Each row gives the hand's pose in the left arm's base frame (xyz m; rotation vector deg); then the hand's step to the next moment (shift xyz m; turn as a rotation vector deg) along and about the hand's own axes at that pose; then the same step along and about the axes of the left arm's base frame.
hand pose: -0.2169 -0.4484 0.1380 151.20 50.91 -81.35
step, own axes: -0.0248 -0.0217 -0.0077 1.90 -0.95 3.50
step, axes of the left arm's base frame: -0.0153 0.0086 0.0290 -2.32 0.74 -3.29
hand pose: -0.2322 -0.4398 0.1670 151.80 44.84 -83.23
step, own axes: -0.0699 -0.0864 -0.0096 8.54 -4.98 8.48
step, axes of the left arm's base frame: -0.0609 0.0488 0.0797 -5.06 5.78 -10.52
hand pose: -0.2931 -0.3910 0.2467 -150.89 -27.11 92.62
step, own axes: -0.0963 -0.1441 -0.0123 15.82 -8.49 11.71
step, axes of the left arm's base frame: -0.0652 0.1139 0.1138 -5.69 10.58 -17.75
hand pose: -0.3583 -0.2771 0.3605 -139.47 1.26 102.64
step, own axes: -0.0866 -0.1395 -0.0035 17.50 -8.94 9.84
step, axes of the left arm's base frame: -0.0112 0.1330 0.0956 -3.37 10.93 -18.77
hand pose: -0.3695 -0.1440 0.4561 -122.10 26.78 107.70
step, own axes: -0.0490 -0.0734 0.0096 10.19 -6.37 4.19
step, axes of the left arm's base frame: 0.0156 0.0742 0.0461 -0.10 6.81 -10.75
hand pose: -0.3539 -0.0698 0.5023 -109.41 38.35 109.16
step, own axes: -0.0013 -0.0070 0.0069 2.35 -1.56 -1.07
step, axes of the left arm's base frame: -0.0017 0.0097 0.0006 1.71 0.50 -2.43
